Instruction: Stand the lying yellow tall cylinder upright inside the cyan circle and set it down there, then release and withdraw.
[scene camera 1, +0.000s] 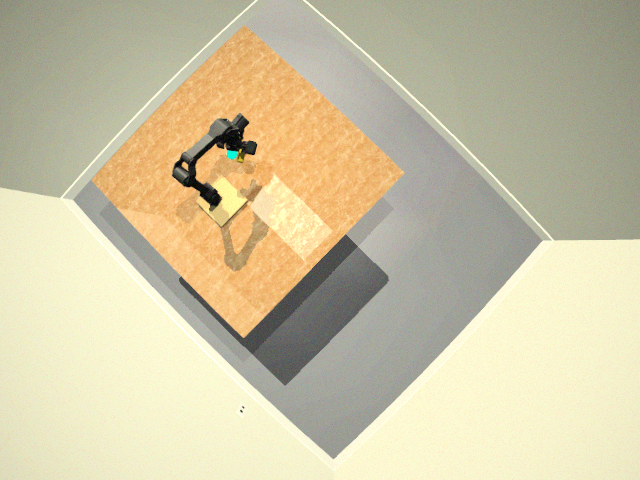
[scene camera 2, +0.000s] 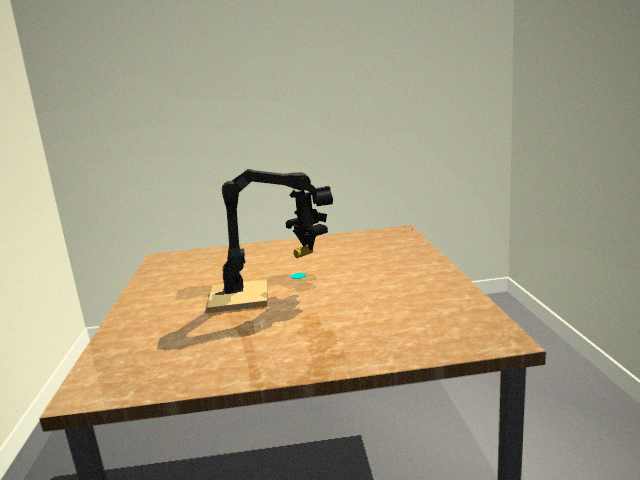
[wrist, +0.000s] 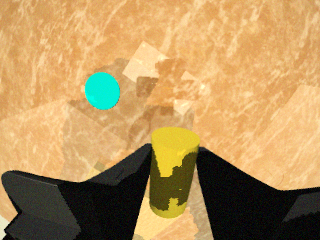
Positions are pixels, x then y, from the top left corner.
The gripper (scene camera 2: 308, 248) holds a yellow tall cylinder (wrist: 174, 153).
